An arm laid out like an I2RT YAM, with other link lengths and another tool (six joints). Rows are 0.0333 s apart.
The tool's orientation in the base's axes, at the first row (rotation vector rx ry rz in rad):
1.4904 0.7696 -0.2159
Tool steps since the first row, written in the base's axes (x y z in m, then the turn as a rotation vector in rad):
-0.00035 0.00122 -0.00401 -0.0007 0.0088 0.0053
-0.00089 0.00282 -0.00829 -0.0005 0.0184 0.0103
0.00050 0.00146 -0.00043 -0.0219 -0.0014 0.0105
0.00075 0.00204 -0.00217 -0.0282 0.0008 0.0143
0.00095 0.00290 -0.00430 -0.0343 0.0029 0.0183
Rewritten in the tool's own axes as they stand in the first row. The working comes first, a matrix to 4 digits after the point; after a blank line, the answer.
The tool's axes in the first row as the columns of a matrix, in the base's axes (used below as rounded here):
0.7498 0.5759 0.3257
0.3225 0.1118 -0.9400
-0.5778 0.8098 -0.1019

0.00245 -0.00331 -0.00085 -0.0007 0.0049 -0.0090
0.00503 -0.00691 -0.00210 -0.0004 0.0101 -0.0185
0.00109 0.00010 -0.00117 -0.0229 -0.0043 -0.0069
0.00247 -0.00110 -0.00145 -0.0291 -0.0046 -0.0114
0.00413 -0.00261 -0.00198 -0.0354 -0.0046 -0.0158

